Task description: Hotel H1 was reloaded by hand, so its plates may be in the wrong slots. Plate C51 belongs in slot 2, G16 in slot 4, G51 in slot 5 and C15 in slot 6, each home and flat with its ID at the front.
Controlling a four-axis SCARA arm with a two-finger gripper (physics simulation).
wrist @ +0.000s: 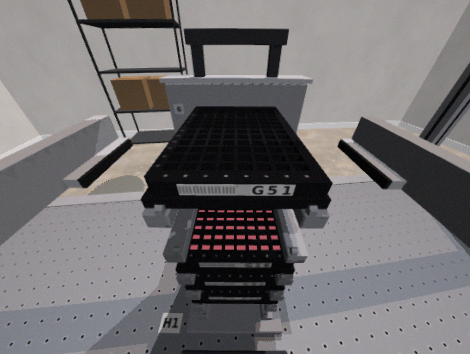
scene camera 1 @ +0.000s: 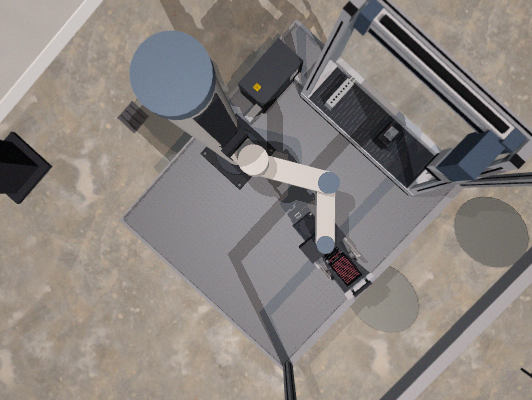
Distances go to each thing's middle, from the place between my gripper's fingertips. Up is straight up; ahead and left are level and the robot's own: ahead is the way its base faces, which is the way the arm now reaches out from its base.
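My hand: 5 cm below the handle (wrist: 206, 36), 9 cm short of it, 1 cm to the left of it. Dark instrument box (scene camera 1: 273, 70), from my hand: 87 cm behind, 47 cm to the left, 23 cm below.
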